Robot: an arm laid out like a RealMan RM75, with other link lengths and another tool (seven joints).
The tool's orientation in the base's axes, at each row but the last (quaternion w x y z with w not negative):
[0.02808, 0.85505, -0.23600, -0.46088]
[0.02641, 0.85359, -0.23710, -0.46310]
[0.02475, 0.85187, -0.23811, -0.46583]
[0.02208, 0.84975, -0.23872, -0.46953]
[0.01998, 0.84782, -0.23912, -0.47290]
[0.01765, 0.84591, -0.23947, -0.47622]
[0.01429, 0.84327, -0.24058, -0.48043]
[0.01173, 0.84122, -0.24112, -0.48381]
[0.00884, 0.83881, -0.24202, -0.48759]
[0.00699, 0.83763, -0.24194, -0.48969]
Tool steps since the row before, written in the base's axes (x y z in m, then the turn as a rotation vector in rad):
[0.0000, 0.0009, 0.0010, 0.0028, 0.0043, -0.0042]
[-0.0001, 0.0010, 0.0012, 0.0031, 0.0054, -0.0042]
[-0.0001, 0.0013, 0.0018, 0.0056, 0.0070, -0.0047]
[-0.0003, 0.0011, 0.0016, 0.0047, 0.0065, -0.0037]
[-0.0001, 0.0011, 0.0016, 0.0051, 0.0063, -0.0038]
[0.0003, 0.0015, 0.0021, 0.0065, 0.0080, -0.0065]
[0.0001, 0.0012, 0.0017, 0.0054, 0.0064, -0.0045]
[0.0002, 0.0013, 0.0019, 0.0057, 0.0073, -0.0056]
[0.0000, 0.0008, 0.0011, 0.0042, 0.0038, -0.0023]
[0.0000, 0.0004, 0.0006, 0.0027, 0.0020, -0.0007]
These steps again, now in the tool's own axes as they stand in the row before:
[-0.0012, -0.0005, -0.0004, 0.0027, -0.0060, 0.0009]
[-0.0014, -0.0005, -0.0004, 0.0024, -0.0071, 0.0008]
[-0.0020, -0.0006, -0.0007, 0.0032, -0.0096, -0.0006]
[-0.0019, -0.0004, -0.0004, 0.0022, -0.0085, -0.0005]
[-0.0018, -0.0005, -0.0006, 0.0026, -0.0085, -0.0008]
[-0.0022, -0.0009, -0.0011, 0.0046, -0.0113, -0.0002]
[-0.0018, -0.0007, -0.0007, 0.0032, -0.0089, -0.0007]
[-0.0020, -0.0007, -0.0009, 0.0039, -0.0101, -0.0001]
[-0.0012, -0.0004, -0.0004, 0.0020, -0.0056, -0.0014]
[-0.0007, -0.0002, -0.0002, 0.0008, -0.0030, -0.0014]

